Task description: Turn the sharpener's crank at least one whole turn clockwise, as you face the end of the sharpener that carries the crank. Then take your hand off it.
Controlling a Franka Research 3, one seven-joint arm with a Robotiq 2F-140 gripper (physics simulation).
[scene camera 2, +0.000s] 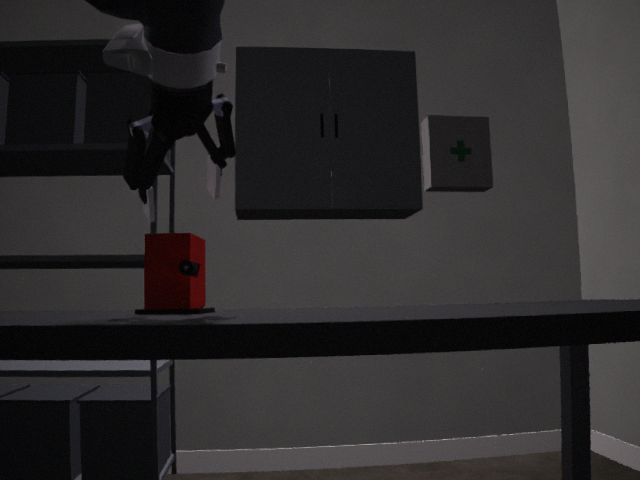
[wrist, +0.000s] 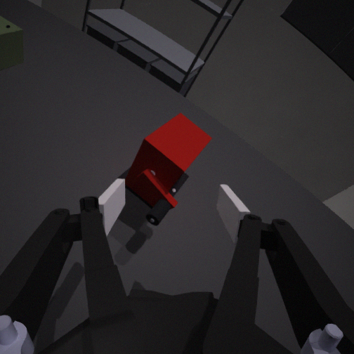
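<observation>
The red sharpener (scene camera 2: 166, 271) (wrist: 178, 143) stands upright on its thin black base (scene camera 2: 174, 311). In the wrist view its crank (wrist: 162, 190), a flat red arm, slants down to the right across the shaded end face. A black knob (wrist: 160, 212) sticks out from the arm's lower end. A short black part (scene camera 2: 189, 267) also shows on the sharpener's side. The crank cannot be made out in the scene view. My gripper (scene camera 2: 180, 202) (wrist: 171, 193) is open and empty, above the sharpener in the scene view. In the wrist view the knob appears between the fingertips, beyond them and nearer the left one.
The sharpener stands on a dark table (scene camera 2: 361, 330) (wrist: 90, 110). A green block (wrist: 10, 46) shows at the wrist view's upper left. Behind are a shelf rack (scene camera 2: 51, 262) (wrist: 145, 42), a wall cabinet (scene camera 2: 284, 134) and a white box with a green cross (scene camera 2: 439, 170).
</observation>
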